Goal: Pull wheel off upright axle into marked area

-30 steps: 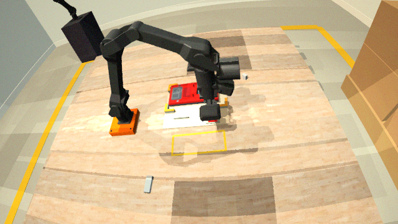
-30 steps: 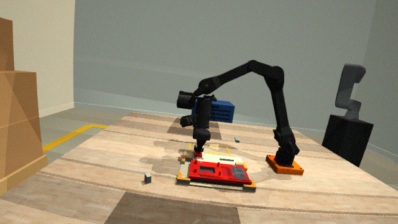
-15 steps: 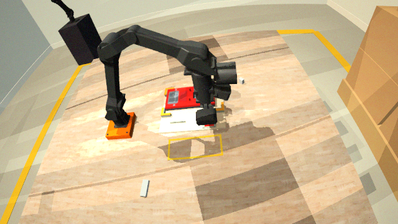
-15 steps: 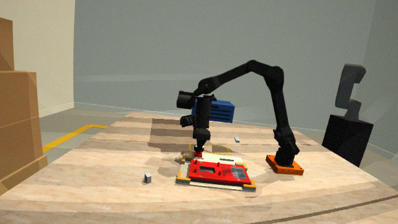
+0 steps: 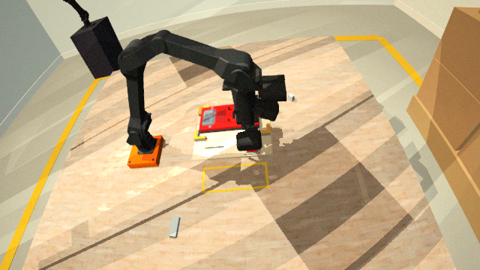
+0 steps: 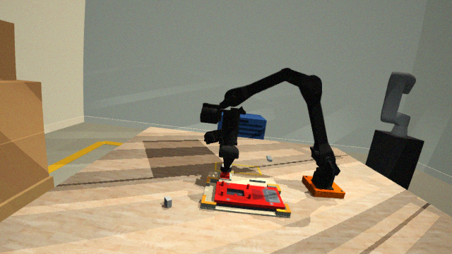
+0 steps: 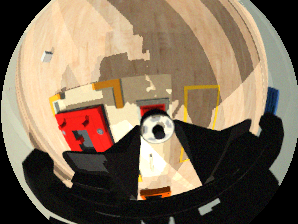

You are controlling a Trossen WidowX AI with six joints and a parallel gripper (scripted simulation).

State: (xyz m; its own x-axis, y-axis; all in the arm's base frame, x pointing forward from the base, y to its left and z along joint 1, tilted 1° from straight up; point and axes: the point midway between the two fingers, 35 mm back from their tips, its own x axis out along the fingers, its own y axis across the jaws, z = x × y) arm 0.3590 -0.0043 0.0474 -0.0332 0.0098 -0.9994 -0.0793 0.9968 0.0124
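Now: gripper tip 10 mm above the upright axle. The rest, counted from my gripper tip: dark wheel right at my gripper tip.
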